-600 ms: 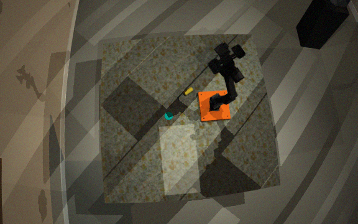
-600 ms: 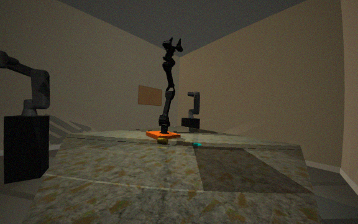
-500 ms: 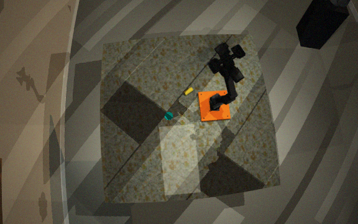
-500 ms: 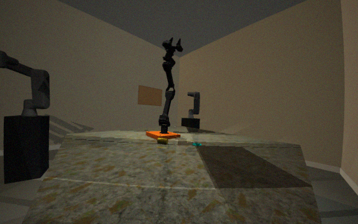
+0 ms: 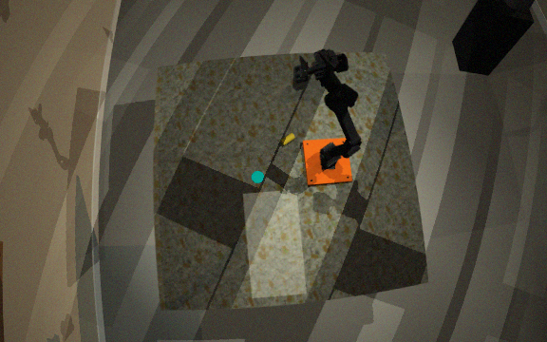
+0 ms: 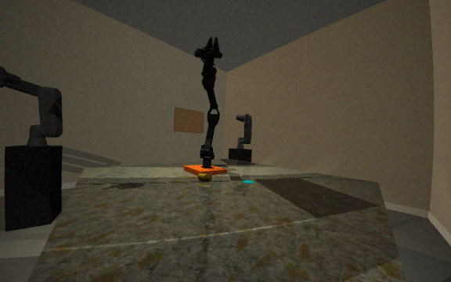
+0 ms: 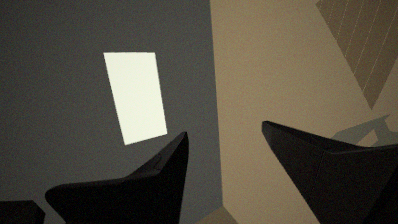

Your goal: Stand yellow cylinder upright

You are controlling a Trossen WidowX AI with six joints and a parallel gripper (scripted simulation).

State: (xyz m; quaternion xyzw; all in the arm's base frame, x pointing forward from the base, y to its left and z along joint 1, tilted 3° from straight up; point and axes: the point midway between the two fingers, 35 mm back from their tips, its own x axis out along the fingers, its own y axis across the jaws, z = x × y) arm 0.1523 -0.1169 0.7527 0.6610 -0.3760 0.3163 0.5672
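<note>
The yellow cylinder lies 80 cm below my gripper tip, 3 cm to the right of it and 3 cm ahead of it. The rest, counted from my gripper tip: cyan circle 81 cm below, 16 cm to the left, 16 cm ahead.
</note>
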